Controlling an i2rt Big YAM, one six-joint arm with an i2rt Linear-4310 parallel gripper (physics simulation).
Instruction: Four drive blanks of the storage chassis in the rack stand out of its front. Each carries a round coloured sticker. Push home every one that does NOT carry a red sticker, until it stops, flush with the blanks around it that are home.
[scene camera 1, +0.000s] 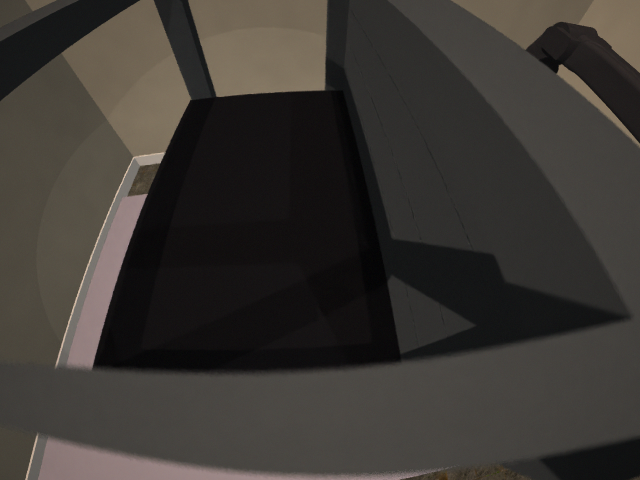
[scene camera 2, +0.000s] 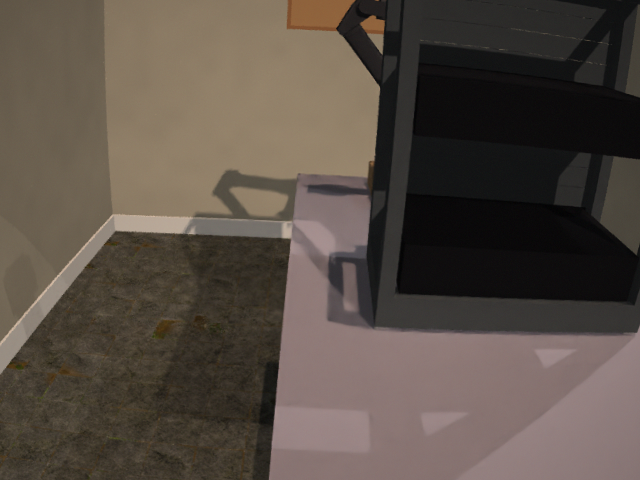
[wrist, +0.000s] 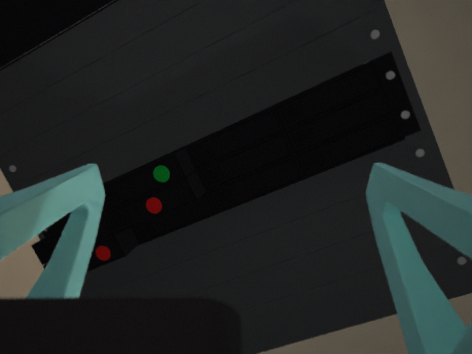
Labels:
gripper: wrist 235, 178; not seen in scene camera 1 (hidden by a rack); not seen in scene camera 2 (hidden by a rack)
rack: scene camera 1 424, 264; scene camera 2 491, 169; wrist 282, 120

